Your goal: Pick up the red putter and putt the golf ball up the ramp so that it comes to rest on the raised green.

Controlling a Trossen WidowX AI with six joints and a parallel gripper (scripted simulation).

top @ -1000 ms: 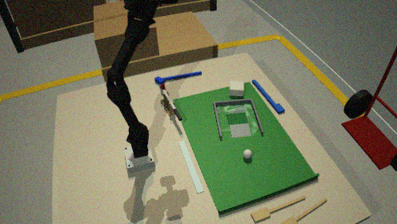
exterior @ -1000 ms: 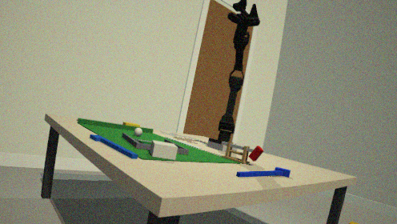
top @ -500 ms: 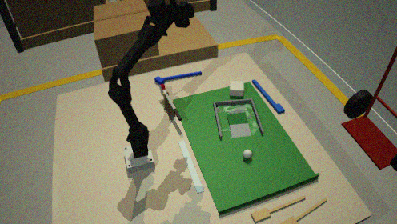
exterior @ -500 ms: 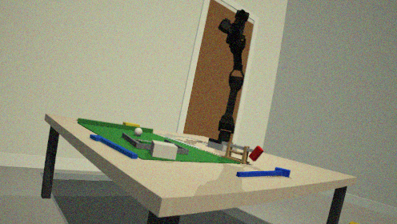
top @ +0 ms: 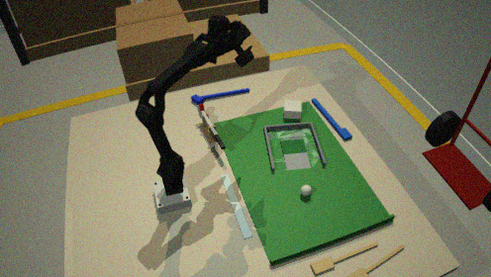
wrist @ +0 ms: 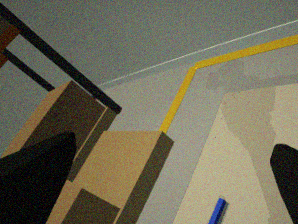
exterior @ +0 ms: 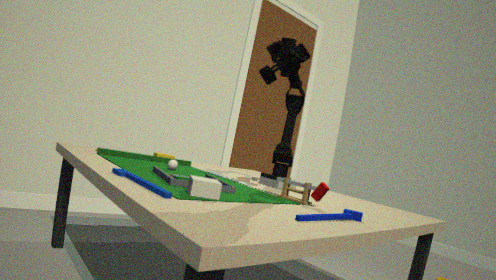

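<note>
The pale strip is 16 cm behind my gripper tip, 39 cm to the right of it and 45 cm below it. Round my gripper tip: red putter 17 cm behind, 40 cm below; then blue putter 7 cm behind, 26 cm to the left, 44 cm below; then white block 23 cm ahead, 3 cm to the left, 43 cm below.
</note>
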